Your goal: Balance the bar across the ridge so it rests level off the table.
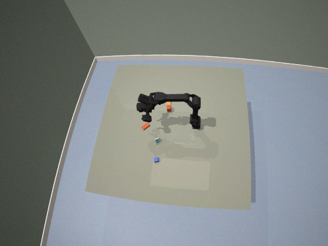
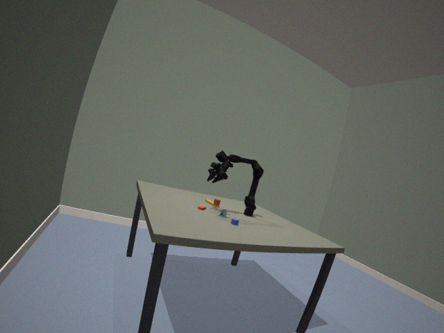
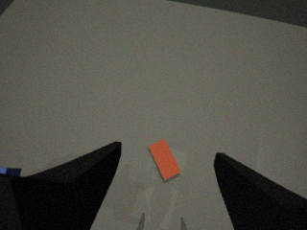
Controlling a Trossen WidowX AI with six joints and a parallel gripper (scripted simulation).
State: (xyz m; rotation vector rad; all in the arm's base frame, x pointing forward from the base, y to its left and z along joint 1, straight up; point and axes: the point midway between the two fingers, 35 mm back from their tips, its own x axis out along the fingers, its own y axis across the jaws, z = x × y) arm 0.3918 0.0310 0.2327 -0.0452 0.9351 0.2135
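Now: the flat orange-red piece 200 mm below my gripper tip and 10 mm ahead of it. Also, from my gripper tip: blue cube (280 mm to the left, 190 mm below, 120 mm behind).
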